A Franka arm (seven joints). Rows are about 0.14 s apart.
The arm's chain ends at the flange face. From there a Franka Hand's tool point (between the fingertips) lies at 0.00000 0.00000 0.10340 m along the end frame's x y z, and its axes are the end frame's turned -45 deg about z.
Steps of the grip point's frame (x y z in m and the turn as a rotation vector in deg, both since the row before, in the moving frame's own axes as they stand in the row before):
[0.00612 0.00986 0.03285 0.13 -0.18 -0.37]
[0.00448 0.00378 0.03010 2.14 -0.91 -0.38]
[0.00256 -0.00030 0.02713 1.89 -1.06 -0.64]
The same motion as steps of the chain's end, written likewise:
[0.01169 0.00258 0.03285 -0.04 -0.22 -0.37]
[0.00974 0.00106 0.03019 0.87 -2.16 -0.38]
[0.00537 -0.00098 0.02720 0.59 -2.09 -0.64]

